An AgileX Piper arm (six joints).
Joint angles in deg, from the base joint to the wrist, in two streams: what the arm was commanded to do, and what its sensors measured. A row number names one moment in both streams.
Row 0, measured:
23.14 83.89 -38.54 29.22 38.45 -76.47
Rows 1 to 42, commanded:
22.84 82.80 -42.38 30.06 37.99 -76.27
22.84 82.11 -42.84 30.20 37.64 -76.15
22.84 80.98 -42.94 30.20 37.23 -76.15
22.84 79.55 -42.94 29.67 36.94 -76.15
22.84 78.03 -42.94 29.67 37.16 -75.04
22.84 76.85 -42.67 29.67 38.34 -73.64
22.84 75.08 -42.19 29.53 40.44 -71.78
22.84 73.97 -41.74 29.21 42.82 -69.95
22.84 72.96 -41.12 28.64 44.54 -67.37
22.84 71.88 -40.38 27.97 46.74 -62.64
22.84 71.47 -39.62 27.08 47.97 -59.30
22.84 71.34 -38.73 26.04 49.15 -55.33
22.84 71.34 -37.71 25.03 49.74 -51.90
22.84 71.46 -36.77 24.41 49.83 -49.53
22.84 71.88 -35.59 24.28 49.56 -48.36
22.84 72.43 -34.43 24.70 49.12 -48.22
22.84 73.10 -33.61 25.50 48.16 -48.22
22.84 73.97 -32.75 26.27 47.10 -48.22
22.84 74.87 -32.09 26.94 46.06 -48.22
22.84 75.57 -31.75 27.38 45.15 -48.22
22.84 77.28 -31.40 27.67 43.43 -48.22
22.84 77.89 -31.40 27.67 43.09 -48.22
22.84 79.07 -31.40 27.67 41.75 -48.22
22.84 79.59 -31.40 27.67 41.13 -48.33
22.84 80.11 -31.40 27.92 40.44 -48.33
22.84 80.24 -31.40 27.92 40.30 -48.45
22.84 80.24 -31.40 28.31 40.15 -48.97
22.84 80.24 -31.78 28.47 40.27 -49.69
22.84 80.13 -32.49 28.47 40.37 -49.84
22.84 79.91 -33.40 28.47 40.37 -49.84
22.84 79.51 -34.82 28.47 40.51 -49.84
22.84 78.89 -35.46 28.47 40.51 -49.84
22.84 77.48 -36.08 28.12 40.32 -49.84
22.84 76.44 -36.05 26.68 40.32 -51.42
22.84 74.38 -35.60 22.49 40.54 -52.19
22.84 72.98 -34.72 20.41 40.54 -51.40
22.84 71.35 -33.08 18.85 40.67 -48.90
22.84 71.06 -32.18 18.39 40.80 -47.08
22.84 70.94 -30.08 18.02 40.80 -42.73
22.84 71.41 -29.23 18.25 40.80 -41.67
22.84 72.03 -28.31 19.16 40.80 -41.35
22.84 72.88 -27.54 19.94 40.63 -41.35
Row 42, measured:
23.14 71.46 -30.65 19.00 40.55 -44.73
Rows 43 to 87, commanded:
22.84 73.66 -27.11 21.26 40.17 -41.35
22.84 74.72 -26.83 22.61 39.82 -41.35
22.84 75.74 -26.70 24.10 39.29 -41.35
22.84 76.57 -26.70 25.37 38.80 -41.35
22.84 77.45 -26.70 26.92 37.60 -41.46
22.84 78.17 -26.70 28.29 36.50 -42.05
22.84 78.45 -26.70 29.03 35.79 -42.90
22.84 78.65 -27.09 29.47 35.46 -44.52
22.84 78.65 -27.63 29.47 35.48 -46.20
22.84 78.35 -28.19 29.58 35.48 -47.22
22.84 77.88 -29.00 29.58 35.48 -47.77
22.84 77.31 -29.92 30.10 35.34 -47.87
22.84 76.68 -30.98 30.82 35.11 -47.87
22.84 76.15 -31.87 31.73 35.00 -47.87
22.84 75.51 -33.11 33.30 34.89 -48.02
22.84 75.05 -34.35 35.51 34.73 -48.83
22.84 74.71 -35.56 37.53 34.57 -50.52
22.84 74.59 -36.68 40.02 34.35 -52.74
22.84 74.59 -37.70 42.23 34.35 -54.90
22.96 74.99 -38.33 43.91 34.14 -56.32
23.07 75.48 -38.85 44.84 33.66 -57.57
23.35 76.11 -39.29 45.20 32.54 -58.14
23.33 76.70 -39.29 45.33 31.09 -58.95
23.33 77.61 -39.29 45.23 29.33 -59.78
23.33 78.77 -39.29 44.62 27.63 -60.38
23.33 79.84 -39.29 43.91 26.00 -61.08
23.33 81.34 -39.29 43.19 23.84 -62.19
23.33 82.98 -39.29 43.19 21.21 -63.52
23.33 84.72 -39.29 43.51 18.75 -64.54
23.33 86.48 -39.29 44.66 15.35 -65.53
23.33 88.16 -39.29 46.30 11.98 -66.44
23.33 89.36 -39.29 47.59 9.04 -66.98
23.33 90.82 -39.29 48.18 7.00 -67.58
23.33 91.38 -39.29 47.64 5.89 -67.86
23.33 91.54 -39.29 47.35 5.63 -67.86
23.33 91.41 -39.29 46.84 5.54 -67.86
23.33 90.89 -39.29 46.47 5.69 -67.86
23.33 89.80 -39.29 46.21 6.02 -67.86
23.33 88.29 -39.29 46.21 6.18 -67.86
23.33 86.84 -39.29 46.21 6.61 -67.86
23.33 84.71 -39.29 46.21 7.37 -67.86
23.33 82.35 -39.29 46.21 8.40 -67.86
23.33 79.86 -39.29 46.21 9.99 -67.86
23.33 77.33 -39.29 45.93 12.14 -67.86
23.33 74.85 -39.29 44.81 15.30 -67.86
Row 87, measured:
23.25 83.31 -38.86 46.54 8.82 -67.53
